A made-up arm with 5 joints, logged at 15 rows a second.
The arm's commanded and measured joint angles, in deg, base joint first. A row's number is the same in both.
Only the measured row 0 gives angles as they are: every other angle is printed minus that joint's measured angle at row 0.
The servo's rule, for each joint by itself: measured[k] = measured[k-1] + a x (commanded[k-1-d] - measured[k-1]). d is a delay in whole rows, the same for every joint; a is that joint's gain. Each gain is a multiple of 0.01, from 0.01 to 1. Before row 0 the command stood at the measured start. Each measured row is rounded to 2 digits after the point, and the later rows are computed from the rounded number. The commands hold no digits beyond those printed.
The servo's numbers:
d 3
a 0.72 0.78 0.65 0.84 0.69
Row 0, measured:
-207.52 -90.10 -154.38 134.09 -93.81
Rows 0 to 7, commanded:
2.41 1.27 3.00 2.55 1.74
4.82 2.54 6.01 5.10 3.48
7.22 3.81 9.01 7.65 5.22
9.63 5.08 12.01 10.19 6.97
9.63 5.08 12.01 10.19 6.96
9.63 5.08 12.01 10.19 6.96
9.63 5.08 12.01 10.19 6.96
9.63 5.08 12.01 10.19 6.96
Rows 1 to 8, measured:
0.00 0.00 0.00 0.00 0.00
0.00 0.00 0.00 0.00 0.00
0.00 0.00 0.00 0.00 0.00
1.74 0.99 1.95 2.14 1.20
3.96 2.20 4.59 4.63 2.77
6.31 3.46 7.46 7.17 4.46
8.70 4.72 10.42 9.71 6.19
9.37 5.00 11.45 10.11 6.72

